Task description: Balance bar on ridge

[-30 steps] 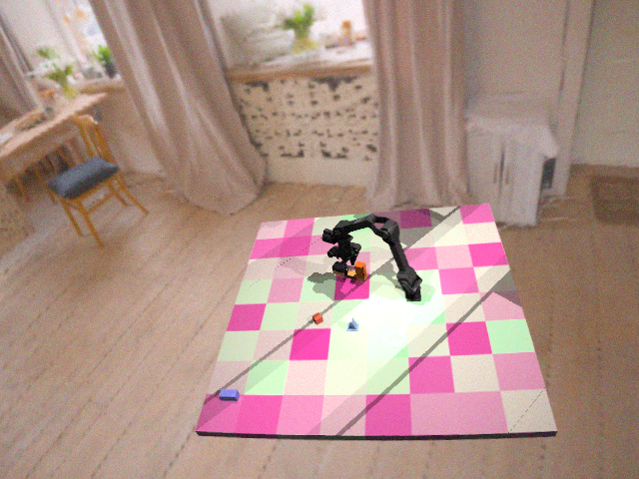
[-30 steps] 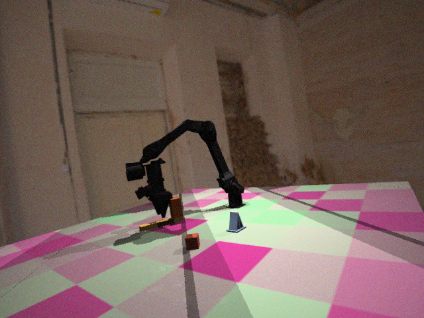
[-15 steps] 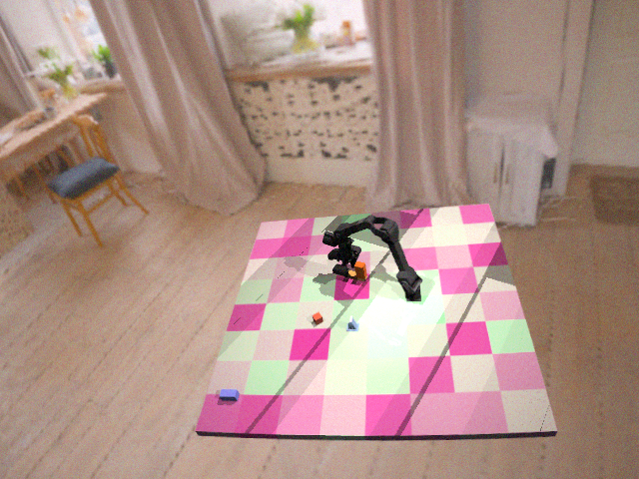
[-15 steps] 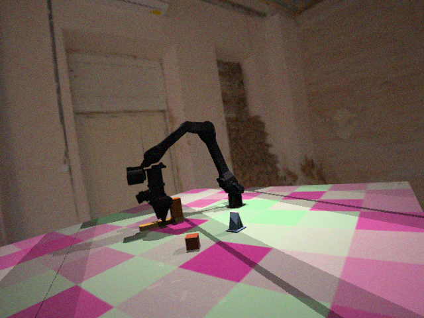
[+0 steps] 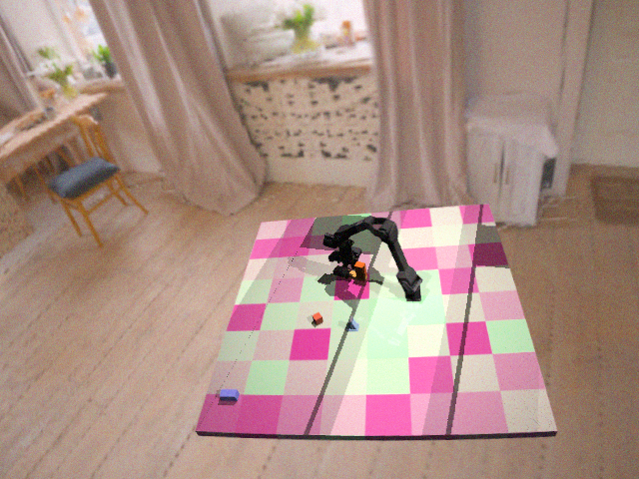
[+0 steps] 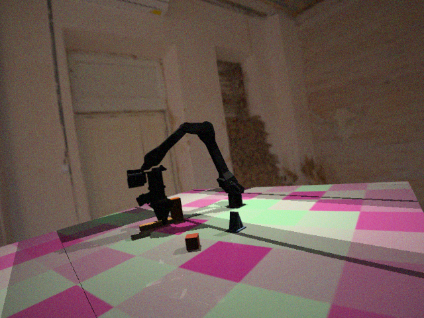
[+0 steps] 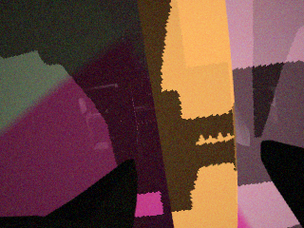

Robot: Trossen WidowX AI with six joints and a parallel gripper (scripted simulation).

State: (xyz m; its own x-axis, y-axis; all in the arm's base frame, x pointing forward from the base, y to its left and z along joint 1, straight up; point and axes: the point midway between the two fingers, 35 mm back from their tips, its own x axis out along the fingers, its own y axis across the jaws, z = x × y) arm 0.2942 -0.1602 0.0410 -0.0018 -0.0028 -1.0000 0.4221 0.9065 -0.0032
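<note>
Now: the small cube 28 cm to the left of my gripper tip, 13 cm ahead of it and 1 cm above it. Also, from my gripper tip: blue block: 66 cm to the left, 45 cm ahead, 1 cm above.
</note>
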